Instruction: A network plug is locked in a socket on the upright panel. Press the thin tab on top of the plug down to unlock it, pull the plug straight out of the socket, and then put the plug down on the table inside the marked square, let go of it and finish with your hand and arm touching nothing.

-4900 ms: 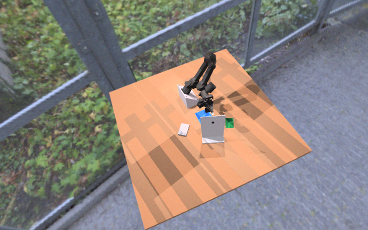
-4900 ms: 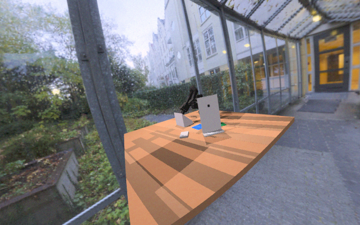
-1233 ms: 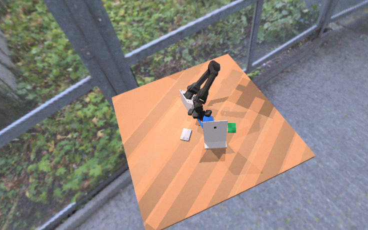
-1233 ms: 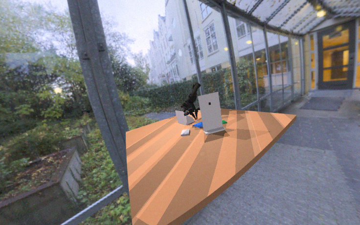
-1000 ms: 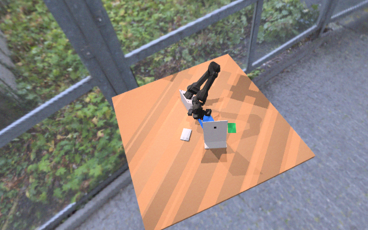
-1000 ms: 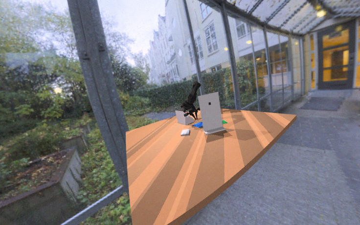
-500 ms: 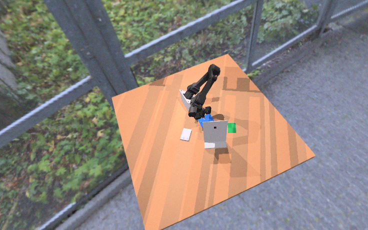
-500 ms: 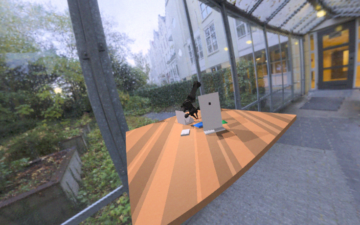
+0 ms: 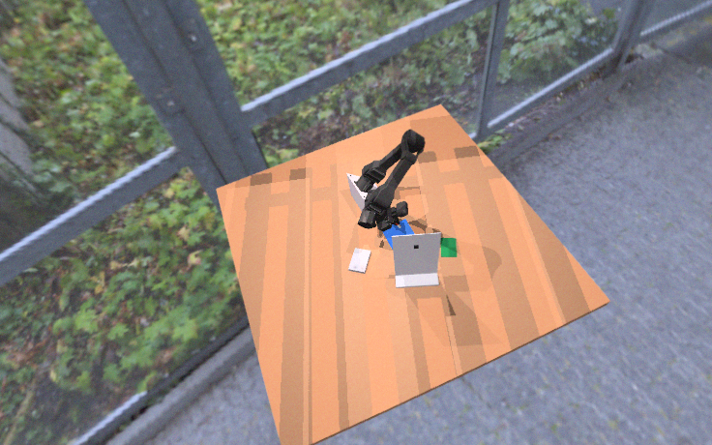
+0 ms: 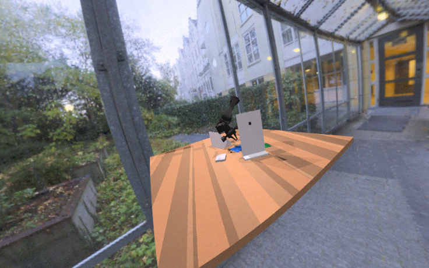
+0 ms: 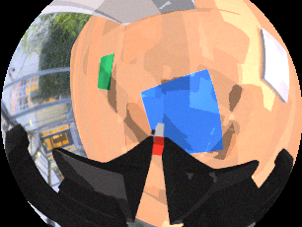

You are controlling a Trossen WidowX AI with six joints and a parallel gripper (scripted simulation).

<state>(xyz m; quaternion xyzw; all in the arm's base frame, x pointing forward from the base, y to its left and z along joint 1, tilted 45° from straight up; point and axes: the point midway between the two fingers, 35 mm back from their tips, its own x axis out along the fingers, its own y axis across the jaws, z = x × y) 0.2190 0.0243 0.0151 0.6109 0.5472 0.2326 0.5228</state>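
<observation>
Now: gripper tip 70 mm above the blue marked square. Round my gripper tip: green square 170 mm ahead, 140 mm to the left, 70 mm below; then grey panel 220 mm ahead, 50 mm to the right, 60 mm above; then network plug right at my gripper tip.
</observation>
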